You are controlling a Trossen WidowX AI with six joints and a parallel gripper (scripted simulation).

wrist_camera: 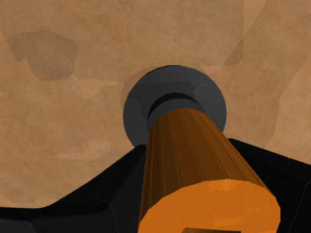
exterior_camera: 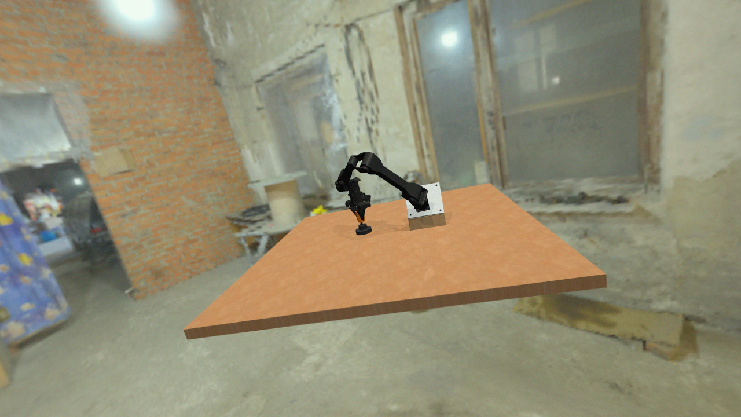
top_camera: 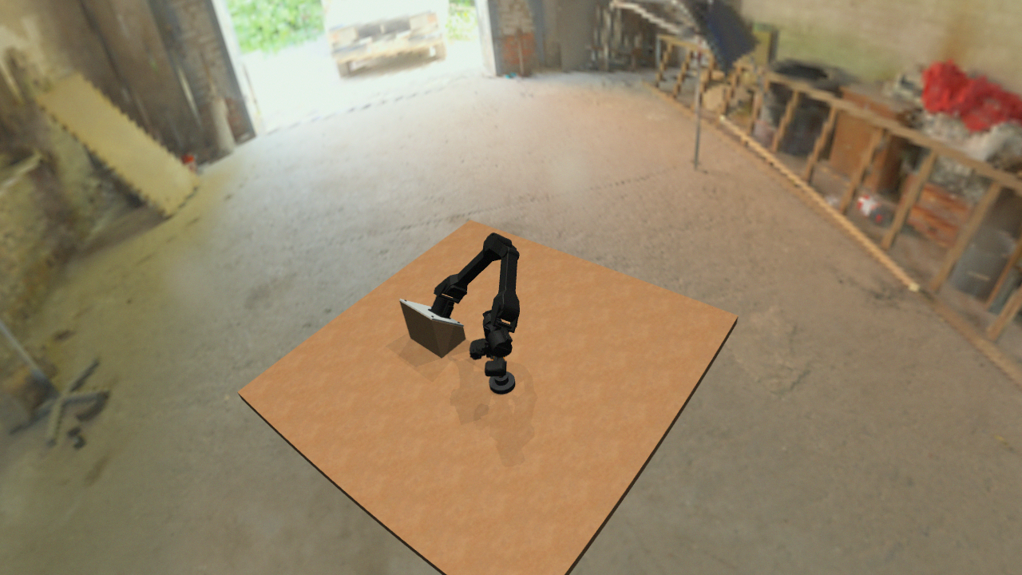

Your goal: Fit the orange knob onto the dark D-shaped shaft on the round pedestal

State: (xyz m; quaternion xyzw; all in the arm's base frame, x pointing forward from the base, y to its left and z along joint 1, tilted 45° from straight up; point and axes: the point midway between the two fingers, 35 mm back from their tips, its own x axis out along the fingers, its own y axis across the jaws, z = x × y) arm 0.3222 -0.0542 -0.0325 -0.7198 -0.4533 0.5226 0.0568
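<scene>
Now: the orange knob 2 cm above my gripper tip. The rest, counted from my gripper tip: pedestal: 4 cm below.
</scene>
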